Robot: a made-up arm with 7 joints.
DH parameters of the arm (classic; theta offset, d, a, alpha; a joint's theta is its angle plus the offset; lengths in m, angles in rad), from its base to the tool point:
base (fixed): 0 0.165 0 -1.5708
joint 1: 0 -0.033 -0.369 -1.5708
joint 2: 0 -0.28 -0.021 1.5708
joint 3: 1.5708 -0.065 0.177 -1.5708
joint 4: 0.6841 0 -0.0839 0
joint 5: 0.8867 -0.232 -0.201 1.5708
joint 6: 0 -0.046 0.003 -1.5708
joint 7: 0 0.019 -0.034 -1.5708
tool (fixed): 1.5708 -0.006 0 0
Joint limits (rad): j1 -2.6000..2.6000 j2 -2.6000..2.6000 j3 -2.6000..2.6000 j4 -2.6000..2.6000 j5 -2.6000..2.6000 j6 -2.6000..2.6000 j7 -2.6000..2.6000
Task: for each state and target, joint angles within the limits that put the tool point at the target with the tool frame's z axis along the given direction. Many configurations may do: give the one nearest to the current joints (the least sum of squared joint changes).
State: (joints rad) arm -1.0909 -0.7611 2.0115 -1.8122 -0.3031 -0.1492 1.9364
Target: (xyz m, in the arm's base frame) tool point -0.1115 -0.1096 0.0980 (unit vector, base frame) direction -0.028 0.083 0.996
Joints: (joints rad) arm -1.1715 -1.1223 1.2878 -1.7727 -0.4759 -0.2786 1.3136
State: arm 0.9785 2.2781 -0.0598 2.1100 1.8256 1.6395 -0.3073
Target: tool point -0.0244 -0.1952 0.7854 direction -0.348 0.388 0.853
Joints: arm 1.1378 2.0775 0.0091 2.5578 2.1992 1.5824 0.1073
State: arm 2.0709 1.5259 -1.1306 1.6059 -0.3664 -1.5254 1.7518
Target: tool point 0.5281 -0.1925 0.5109 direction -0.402 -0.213 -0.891
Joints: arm 1.2247 1.0937 -1.9255 1.4496 -0.5094 -1.0152 1.2860
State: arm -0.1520 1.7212 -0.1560 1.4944 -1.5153 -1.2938 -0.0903
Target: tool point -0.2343 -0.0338 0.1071 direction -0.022 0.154 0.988
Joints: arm 0.0548 1.3869 0.5401 2.1764 -1.9664 -1.8756 0.7473
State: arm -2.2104 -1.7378 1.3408 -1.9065 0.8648 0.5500 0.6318
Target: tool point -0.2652 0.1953 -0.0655 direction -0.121 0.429 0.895
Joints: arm -1.3850 -1.6766 0.6129 -1.9258 0.6083 0.5366 0.2197
